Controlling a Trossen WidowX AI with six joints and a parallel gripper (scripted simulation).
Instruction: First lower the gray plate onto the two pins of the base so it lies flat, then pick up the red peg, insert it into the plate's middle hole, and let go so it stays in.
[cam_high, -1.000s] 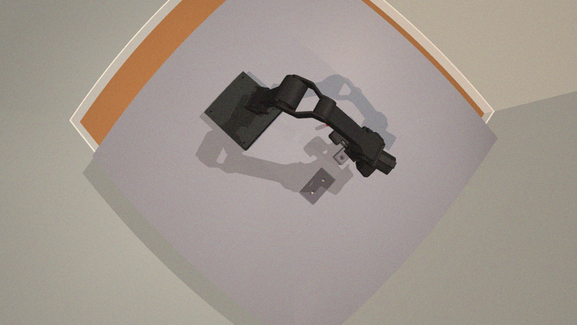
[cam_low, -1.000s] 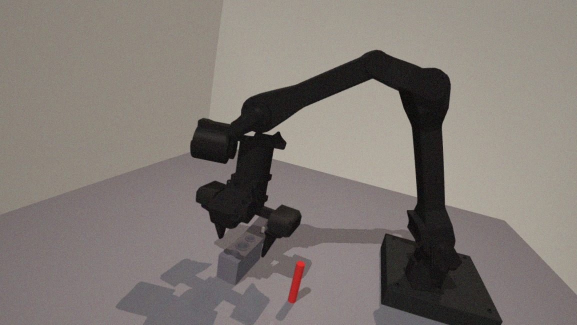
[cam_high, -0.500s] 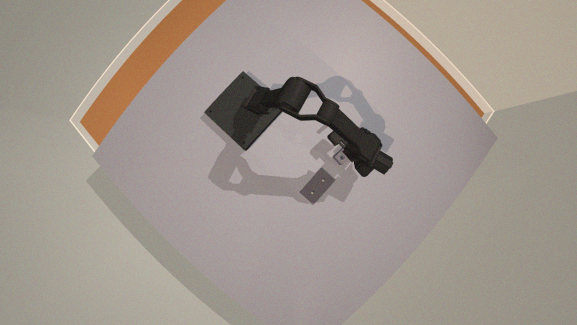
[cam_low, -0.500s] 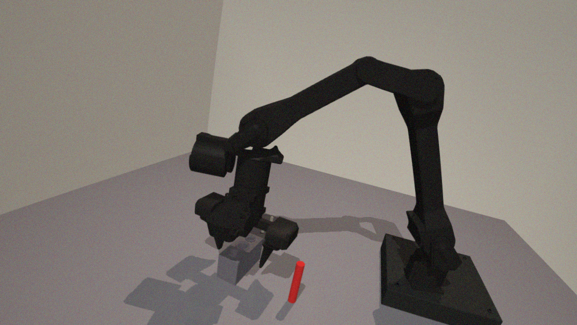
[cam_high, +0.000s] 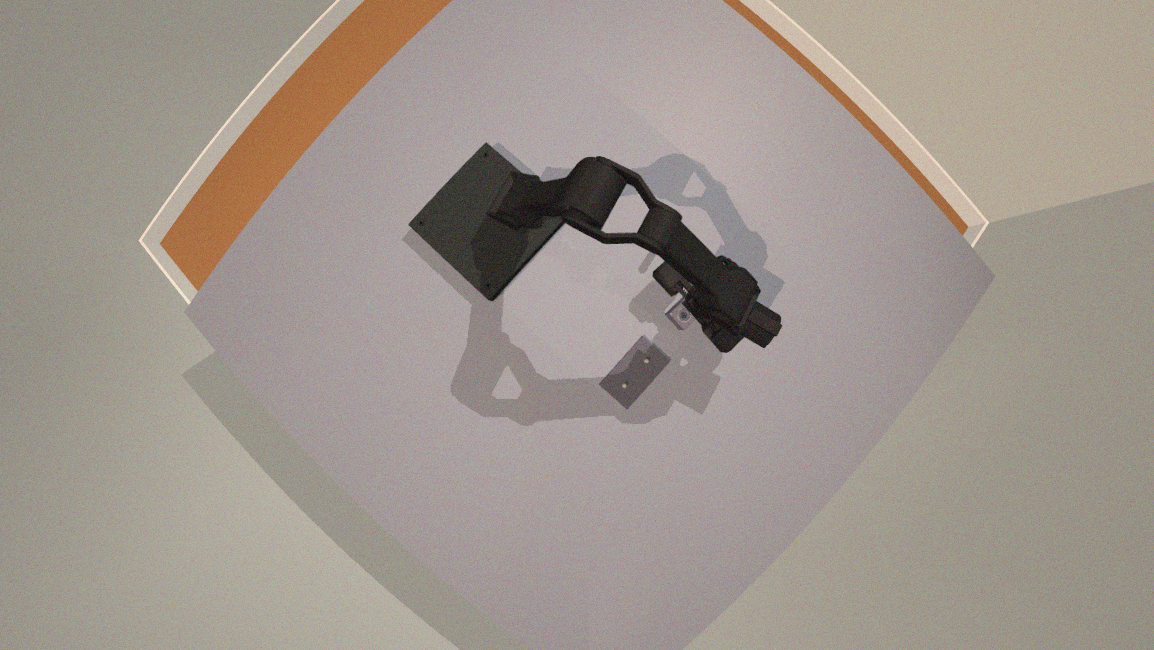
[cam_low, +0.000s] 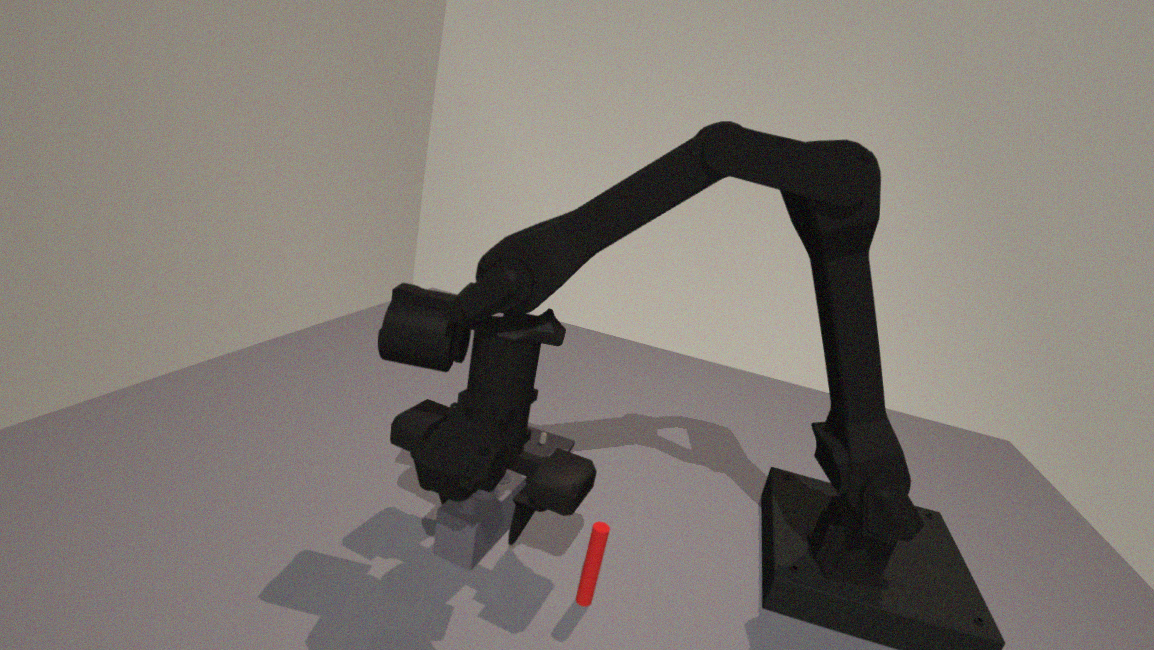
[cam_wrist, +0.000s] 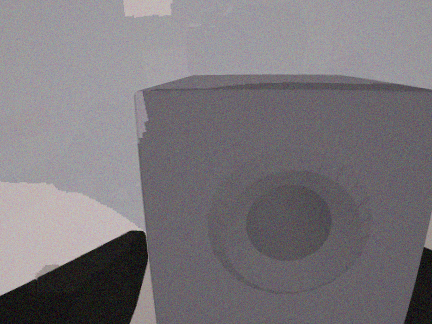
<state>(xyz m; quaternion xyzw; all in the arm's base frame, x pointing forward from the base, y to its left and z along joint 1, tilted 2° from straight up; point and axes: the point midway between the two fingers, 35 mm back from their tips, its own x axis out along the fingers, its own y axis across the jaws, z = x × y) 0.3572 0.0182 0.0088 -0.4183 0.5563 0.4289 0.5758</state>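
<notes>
Right now my gripper tip is 160 mm to the left of the base and 30 mm past it. Round my gripper tip: red peg (110 mm behind, 60 mm to the left, 30 mm above); then gray plate (30 mm above).
</notes>
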